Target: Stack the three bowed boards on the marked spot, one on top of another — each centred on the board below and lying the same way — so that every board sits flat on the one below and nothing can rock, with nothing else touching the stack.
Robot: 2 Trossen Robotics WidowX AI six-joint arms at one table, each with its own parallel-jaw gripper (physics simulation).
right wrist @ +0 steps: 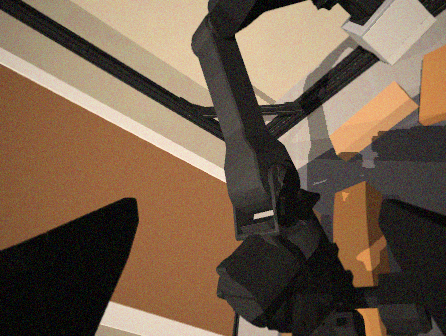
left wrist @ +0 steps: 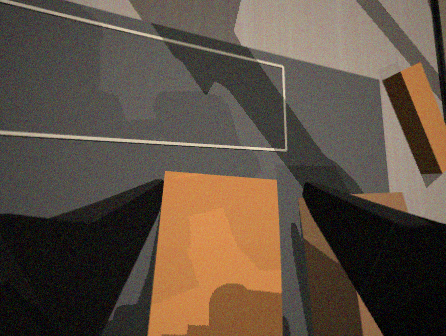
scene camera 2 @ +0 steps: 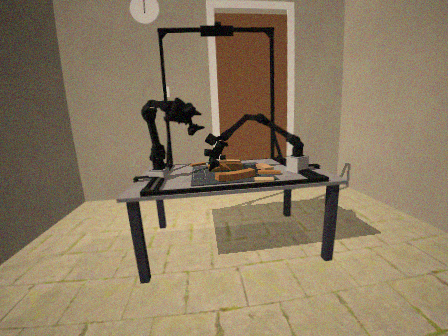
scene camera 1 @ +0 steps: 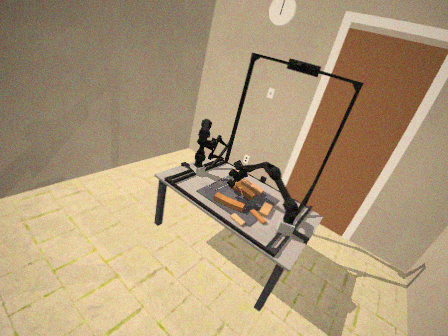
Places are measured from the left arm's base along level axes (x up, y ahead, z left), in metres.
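Pixels of known places: left gripper, between the fingertips: (left wrist: 234, 187) (scene camera 2: 208, 168); right gripper, between the fingertips: (right wrist: 257, 210) (scene camera 2: 203, 120) (scene camera 1: 225, 152); left arm's base, origin of its link: (right wrist: 368, 8) (scene camera 2: 297, 156) (scene camera 1: 288, 220); right arm's base, origin of its link: (scene camera 2: 158, 169) (scene camera 1: 198, 165).
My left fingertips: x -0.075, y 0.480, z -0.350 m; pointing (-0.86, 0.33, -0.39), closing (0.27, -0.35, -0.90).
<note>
Ahead of a thing's pixels: the offset from my left fingertips to its top centre. "pt": to the spot under its first point. Level surfaces: height alone.
Three orange bowed boards lie on the dark mat {dx -0.019 m} (scene camera 1: 206, 193) (scene camera 2: 200, 181) (left wrist: 105, 170). The longest board {dx +0.027, dy -0.052, dz +0.283 m} (scene camera 1: 229, 201) (scene camera 2: 236, 174) lies nearest the front. Two more boards {dx +0.027, dy -0.151, dz -0.046 m} (scene camera 1: 253, 187) {dx +0.030, dy -0.100, dz +0.059 m} (scene camera 1: 245, 192) (scene camera 2: 229, 164) lie side by side behind it. My left gripper (scene camera 1: 231, 182) (scene camera 2: 213, 165) (left wrist: 234, 187) is open and low, its fingers on either side of the end of one board {pt dx +0.025, dy -0.015, dz +0.025 m} (left wrist: 218, 240); the other board (left wrist: 322, 267) lies just to its right. The white-outlined marked rectangle (left wrist: 172, 143) is empty, just beyond this board. My right gripper (scene camera 1: 219, 139) (scene camera 2: 199, 121) is open and empty, raised high at the table's far left.
Several small flat wood pieces {dx +0.008, dy -0.325, dz +0.196 m} (scene camera 1: 266, 209) {dx -0.003, dy -0.284, dz +0.304 m} (scene camera 1: 258, 216) {dx +0.000, dy -0.156, dz +0.420 m} (scene camera 1: 238, 219) lie on the mat's right part, and one {dx -0.008, dy -0.012, dz -0.251 m} (scene camera 2: 197, 164) at the back left. A black frame {pt dx +0.616, dy +0.158, dz -0.387 m} (scene camera 1: 243, 100) (scene camera 2: 163, 83) stands over the table. In the right wrist view the left arm (right wrist: 242, 150) fills the middle.
</note>
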